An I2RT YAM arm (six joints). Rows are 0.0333 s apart.
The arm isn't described. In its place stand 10 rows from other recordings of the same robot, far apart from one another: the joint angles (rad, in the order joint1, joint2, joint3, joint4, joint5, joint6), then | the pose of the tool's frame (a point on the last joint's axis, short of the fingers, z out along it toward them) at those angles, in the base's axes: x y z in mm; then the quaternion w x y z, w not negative.
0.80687, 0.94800, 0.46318, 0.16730, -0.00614, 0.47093 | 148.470 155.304 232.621 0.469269 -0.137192 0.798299 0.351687
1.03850, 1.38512, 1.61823, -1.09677, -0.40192, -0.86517 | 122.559 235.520 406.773 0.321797 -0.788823 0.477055 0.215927
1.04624, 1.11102, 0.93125, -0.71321, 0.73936, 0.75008 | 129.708 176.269 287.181 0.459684 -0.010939 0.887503 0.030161
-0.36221, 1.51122, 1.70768, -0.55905, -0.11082, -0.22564 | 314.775 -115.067 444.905 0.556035 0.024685 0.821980 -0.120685
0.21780, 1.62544, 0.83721, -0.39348, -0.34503, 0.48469 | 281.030 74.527 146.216 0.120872 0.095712 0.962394 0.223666
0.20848, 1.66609, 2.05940, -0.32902, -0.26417, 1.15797 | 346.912 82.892 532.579 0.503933 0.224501 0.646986 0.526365
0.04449, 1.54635, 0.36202, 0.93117, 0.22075, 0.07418 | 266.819 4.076 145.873 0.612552 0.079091 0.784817 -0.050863
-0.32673, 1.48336, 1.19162, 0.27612, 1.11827, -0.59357 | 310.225 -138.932 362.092 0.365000 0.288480 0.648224 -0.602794
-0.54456, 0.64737, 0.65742, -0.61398, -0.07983, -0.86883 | 124.571 -72.127 273.001 0.376162 -0.161118 0.870102 -0.274709
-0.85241, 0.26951, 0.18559, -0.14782, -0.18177, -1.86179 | 84.349 -86.707 198.009 0.200620 -0.426887 0.656286 -0.588904
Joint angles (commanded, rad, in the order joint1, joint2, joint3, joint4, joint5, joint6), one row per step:
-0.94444 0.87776 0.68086 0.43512 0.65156 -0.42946
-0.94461 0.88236 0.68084 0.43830 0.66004 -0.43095
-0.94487 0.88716 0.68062 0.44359 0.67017 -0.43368
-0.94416 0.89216 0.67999 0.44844 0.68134 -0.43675
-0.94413 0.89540 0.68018 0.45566 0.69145 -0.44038
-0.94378 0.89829 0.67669 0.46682 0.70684 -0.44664
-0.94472 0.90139 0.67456 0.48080 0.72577 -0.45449
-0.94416 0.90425 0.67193 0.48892 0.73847 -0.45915
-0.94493 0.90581 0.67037 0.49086 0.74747 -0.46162
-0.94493 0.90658 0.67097 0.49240 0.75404 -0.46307
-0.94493 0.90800 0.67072 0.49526 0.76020 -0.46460
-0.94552 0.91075 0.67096 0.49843 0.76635 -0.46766
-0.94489 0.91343 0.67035 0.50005 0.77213 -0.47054
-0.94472 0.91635 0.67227 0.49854 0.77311 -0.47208
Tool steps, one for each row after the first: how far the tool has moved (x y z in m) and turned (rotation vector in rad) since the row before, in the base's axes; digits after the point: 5 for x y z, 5 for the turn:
0.00027 -0.00084 -0.00058 0.00240 0.00069 -0.00869
0.00019 -0.00084 -0.00049 0.00132 0.00059 -0.01061
0.00037 -0.00079 -0.00072 0.00236 0.00135 -0.01071
-0.00001 -0.00046 0.00012 -0.00171 -0.00082 -0.01046
-0.00018 -0.00035 -0.00075 -0.00117 0.00033 -0.01574
-0.00057 -0.00041 -0.00006 -0.00353 -0.00125 -0.02075
-0.00003 -0.00034 -0.00074 0.00031 0.00040 -0.01260
-0.00024 -0.00034 -0.00070 0.00261 0.00125 -0.00994
-0.00016 -0.00008 0.00017 0.00007 -0.00074 -0.00662
-0.00006 -0.00019 -0.00011 0.00018 -0.00048 -0.00624
0.00001 -0.00049 -0.00016 0.00085 0.00131 -0.00710
0.00027 -0.00040 -0.00059 0.00267 0.00258 -0.00549
0.00039 -0.00052 -0.00003 0.00243 0.00276 -0.00106

